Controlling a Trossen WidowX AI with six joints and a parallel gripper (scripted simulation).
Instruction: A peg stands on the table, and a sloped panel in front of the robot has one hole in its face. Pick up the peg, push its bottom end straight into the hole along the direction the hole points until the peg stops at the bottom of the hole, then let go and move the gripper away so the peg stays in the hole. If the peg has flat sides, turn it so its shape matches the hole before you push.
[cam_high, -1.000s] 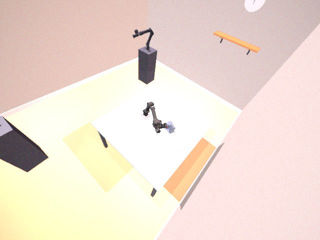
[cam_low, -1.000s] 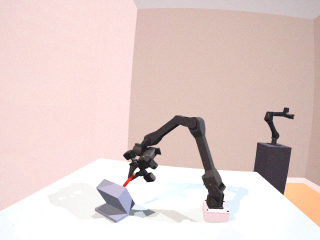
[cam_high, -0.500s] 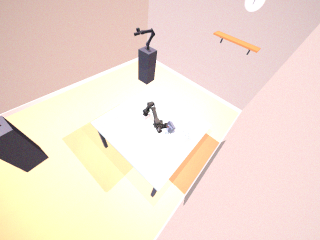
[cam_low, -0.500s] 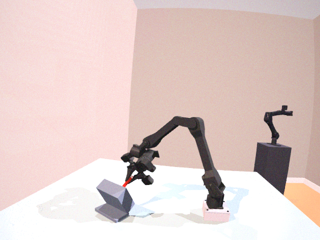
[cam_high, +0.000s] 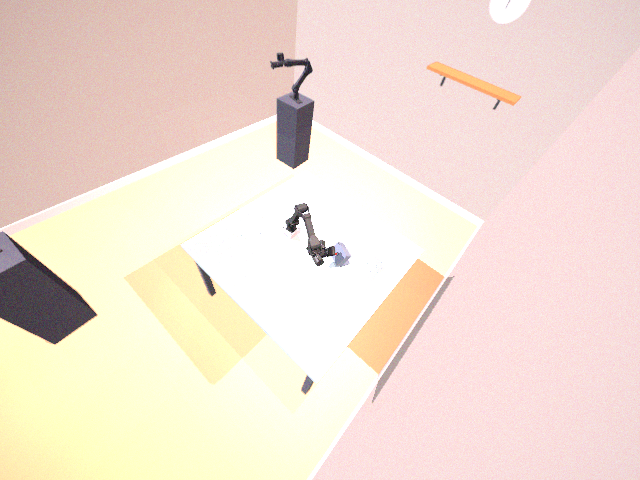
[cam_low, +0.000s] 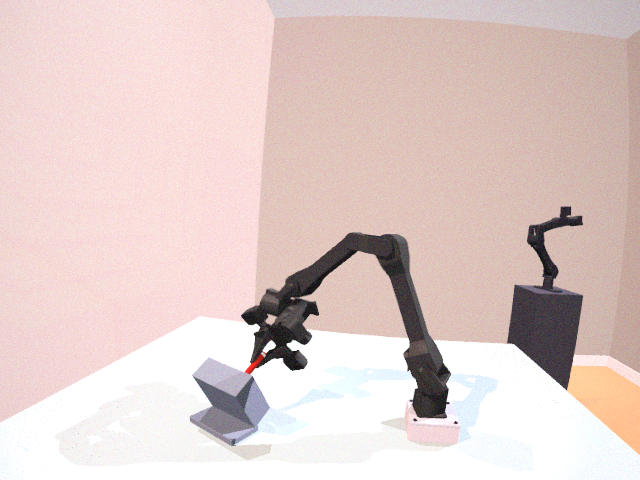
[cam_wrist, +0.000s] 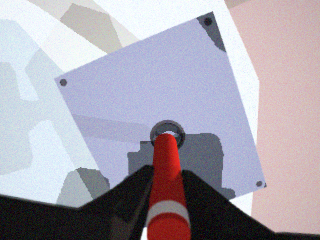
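Now: the sloped panel 60 mm to the left of my gripper tip, 40 mm below it and 30 mm ahead of it. From my gripper tip the other things lie so: round red peg: 10 mm to the right, 10 mm behind, 10 mm above.
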